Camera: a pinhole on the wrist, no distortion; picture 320 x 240 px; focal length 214.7 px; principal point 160.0 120.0 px. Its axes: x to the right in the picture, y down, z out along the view. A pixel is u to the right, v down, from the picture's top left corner.
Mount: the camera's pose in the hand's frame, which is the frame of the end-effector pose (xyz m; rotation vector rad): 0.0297 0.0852 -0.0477 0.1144 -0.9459 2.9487
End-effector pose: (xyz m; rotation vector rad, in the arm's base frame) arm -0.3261 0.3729 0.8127 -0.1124 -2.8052 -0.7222
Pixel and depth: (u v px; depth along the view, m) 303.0 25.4 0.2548
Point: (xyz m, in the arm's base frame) -0.2588 0.5139 0.5956
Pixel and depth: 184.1 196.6 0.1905
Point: -0.3662 0.3362 0.7202
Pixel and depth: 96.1 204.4 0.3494
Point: -0.5285 0.2436 0.6160
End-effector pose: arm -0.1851 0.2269 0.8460 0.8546 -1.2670 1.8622
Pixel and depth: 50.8 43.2 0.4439
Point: -0.2477 -0.0695 1.2245
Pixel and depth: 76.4 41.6 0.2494
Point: -0.2470 0.0633 1.0212
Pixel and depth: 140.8 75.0 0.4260
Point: -0.1159 -0.0583 1.0732
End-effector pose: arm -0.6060 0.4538 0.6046 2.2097 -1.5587 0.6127
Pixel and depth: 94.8 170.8 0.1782
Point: -0.5189 0.3637 0.5946
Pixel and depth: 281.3 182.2 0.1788
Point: -0.5585 0.4832 0.5036
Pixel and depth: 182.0 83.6 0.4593
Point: -0.4388 0.2836 0.2932
